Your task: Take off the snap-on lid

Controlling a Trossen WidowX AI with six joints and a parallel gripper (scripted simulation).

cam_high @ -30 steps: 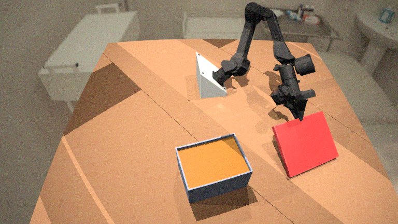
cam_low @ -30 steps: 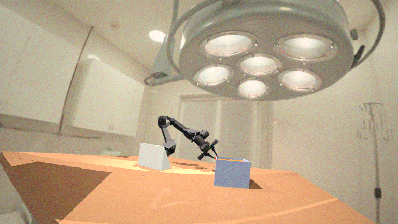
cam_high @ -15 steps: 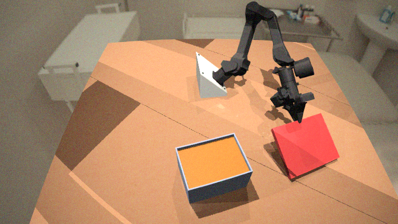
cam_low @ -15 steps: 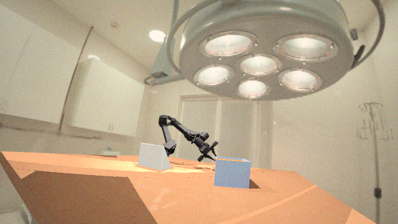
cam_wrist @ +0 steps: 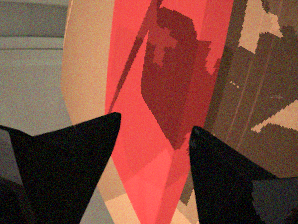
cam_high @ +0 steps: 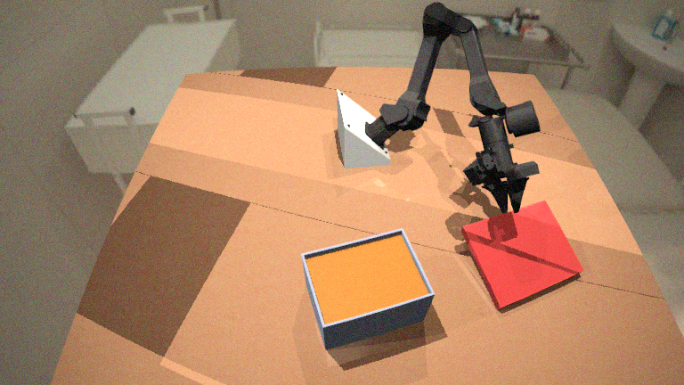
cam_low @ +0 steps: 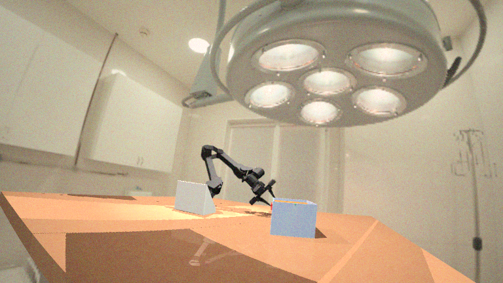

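Now: gripper tip 80 mm short of the red lid, 30 mm to the right of it and 30 mm above it. The rest, counted from my gripper tip: blue storage box (320 mm to the right, 180 mm ahead, 10 mm below).
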